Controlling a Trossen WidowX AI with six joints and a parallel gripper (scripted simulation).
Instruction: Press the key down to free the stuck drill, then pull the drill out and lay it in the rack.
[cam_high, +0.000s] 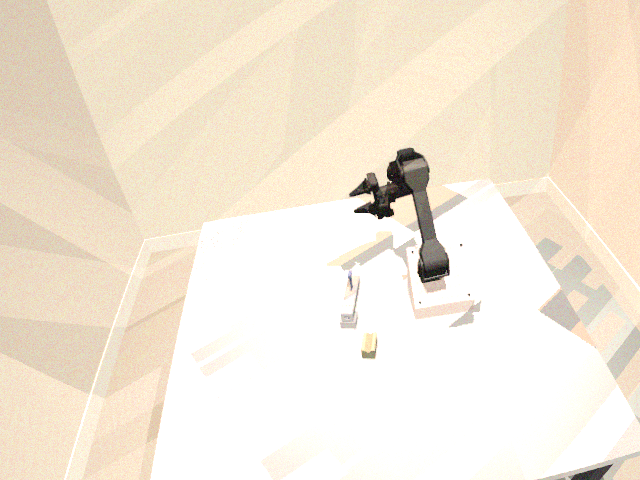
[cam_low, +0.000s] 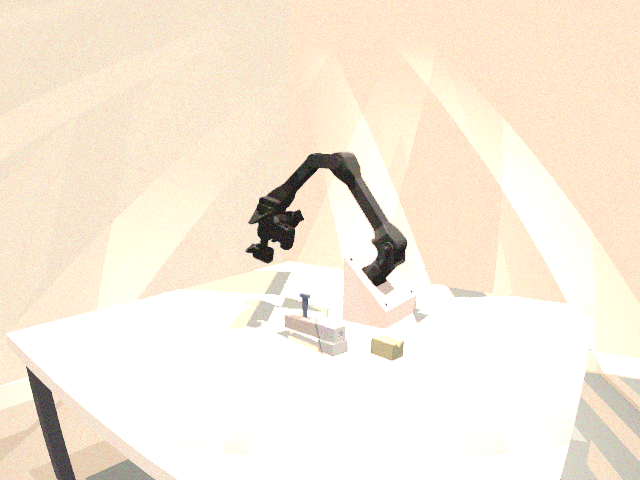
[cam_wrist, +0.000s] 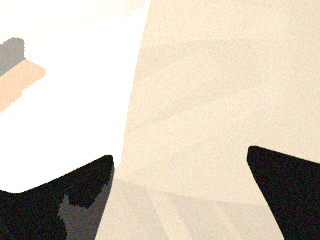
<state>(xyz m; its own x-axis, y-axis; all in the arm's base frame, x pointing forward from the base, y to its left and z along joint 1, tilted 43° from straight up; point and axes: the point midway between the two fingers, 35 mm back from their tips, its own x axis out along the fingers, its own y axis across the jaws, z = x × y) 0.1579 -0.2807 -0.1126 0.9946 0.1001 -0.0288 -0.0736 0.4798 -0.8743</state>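
The blue T-shaped key is 50 mm ahead of my gripper tip, 220 mm to the left of it and 140 mm below it. Also, from my gripper tip: drill: 60 mm ahead, 280 mm to the left, 180 mm below; grey block fixture: 60 mm ahead, 260 mm to the left, 190 mm below; tan rack block: 20 mm ahead, 440 mm to the left, 200 mm below.
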